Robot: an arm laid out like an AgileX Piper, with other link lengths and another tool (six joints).
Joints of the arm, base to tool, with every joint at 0 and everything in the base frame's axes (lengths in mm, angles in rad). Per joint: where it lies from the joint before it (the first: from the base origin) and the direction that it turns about. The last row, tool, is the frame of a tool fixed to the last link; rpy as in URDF.
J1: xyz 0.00 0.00 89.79 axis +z
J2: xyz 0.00 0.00 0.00 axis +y
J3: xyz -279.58 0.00 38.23 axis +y
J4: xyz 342.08 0.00 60.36 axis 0.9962 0 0.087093
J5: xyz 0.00 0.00 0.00 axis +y
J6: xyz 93.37 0.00 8.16 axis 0.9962 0 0.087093
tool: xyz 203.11 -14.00 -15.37 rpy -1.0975 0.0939 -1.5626
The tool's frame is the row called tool.
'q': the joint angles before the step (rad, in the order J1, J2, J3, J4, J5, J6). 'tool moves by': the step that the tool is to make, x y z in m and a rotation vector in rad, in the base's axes. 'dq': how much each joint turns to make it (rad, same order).
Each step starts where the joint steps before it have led.
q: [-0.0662 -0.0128 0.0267 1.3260 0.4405 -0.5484]
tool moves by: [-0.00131 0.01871 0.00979 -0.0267 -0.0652 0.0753]
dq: [0.0001 0.0647 0.0000 0.2559 0.0609 -0.3082]
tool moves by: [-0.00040 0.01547 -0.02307 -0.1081 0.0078 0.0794]
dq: [-0.0001 0.1373 -0.0132 0.0857 0.0806 -0.2312]
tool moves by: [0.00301 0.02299 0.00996 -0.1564 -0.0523 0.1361]
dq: [-0.0001 0.2107 -0.1211 0.0133 0.1259 -0.2323]
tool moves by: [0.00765 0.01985 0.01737 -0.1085 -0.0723 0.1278]
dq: [0.0000 0.1813 -0.1235 -0.0001 0.1152 -0.1806]
